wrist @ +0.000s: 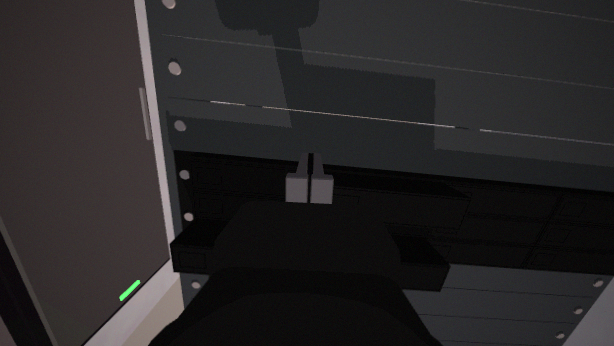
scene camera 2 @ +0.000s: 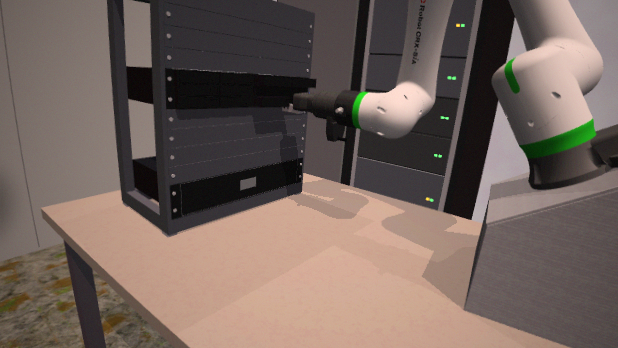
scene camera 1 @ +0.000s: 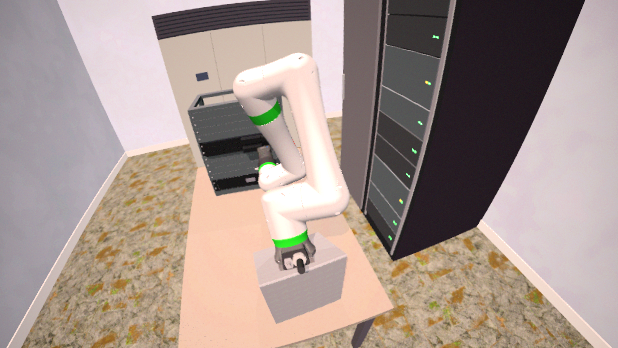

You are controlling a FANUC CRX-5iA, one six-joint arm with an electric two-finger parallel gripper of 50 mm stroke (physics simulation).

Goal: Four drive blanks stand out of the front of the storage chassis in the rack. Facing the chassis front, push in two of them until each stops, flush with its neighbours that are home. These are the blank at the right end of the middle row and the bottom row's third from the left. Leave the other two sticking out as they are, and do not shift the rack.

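Places are measured from the arm's base along level axes (x ahead, y left, z up), in metres.
Pixels of known places: gripper, fingertip midpoint: [wrist: 310, 165] [scene camera 2: 283, 107] [scene camera 1: 263, 147]; arm's base, link origin: [scene camera 2: 571, 174] [scene camera 1: 295, 255].
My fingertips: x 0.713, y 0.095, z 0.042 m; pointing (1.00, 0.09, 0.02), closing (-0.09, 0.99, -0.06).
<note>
Ahead of a thing's pixels: the offset from my fingertips to its top centre. "spot": to the spot under its first point. Level surfaces: height alone.
The black storage chassis {spot: 0.014 m back, 0.242 m left, 0.055 m up} [scene camera 1: 220, 146] [scene camera 2: 215, 90] [wrist: 510, 205] sits in the open rack [scene camera 1: 197, 112] [scene camera 2: 161, 150]. The wrist view is upside down: the bottom row shows uppermost and the right end lies left. The third bottom-row blank {0.025 m ahead, 0.065 m left, 0.031 m up} [wrist: 415, 210] from the left stands proud there. The middle row's right-end blank [wrist: 210, 205] looks level with its neighbours, in deep shade. A protruding top-row stretch {spot: 0.041 m back, 0.097 m left, 0.072 m up} [wrist: 425, 275] is partly hidden by the gripper body. My gripper [scene camera 2: 289, 107] [wrist: 310, 165] is shut and empty, its tips by the bottom row near the proud blank; contact cannot be told.
The rack stands on the wooden table {0.313 m down} [scene camera 1: 225, 250] [scene camera 2: 260, 265]. A tall server cabinet [scene camera 1: 480, 125] [scene camera 2: 400, 145] stands right of it. The arm's base is on a grey block [scene camera 1: 305, 295] [scene camera 2: 545, 250]. A lower black unit {spot: 0.001 m ahead, 0.252 m left, 0.231 m down} [scene camera 1: 230, 184] [scene camera 2: 215, 192] is in the rack.
</note>
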